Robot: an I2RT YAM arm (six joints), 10 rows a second.
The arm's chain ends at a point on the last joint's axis. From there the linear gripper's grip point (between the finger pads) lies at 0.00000 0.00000 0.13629 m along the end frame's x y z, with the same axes.
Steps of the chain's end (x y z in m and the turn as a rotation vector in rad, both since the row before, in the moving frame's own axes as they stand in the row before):
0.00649, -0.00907, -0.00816, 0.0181, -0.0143, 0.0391
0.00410, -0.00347, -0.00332, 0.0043, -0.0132, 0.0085
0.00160, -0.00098, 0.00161, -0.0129, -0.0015, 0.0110
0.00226, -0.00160, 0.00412, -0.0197, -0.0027, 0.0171
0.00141, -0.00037, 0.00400, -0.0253, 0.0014, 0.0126
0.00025, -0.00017, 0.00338, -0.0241, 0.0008, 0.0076
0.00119, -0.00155, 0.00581, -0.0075, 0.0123, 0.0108
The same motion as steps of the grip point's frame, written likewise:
0.00459, -0.01157, -0.00820, 0.0181, -0.0143, 0.0391
0.00230, -0.00406, -0.00333, 0.0043, -0.0132, 0.0085
0.00139, 0.00078, 0.00160, -0.0129, -0.0015, 0.0110
0.00187, 0.00108, 0.00409, -0.0197, -0.0027, 0.0171
0.00158, 0.00308, 0.00396, -0.0253, 0.0014, 0.0126
0.00035, 0.00311, 0.00334, -0.0241, 0.0008, 0.0076
0.00286, -0.00052, 0.00580, -0.0075, 0.0123, 0.0108

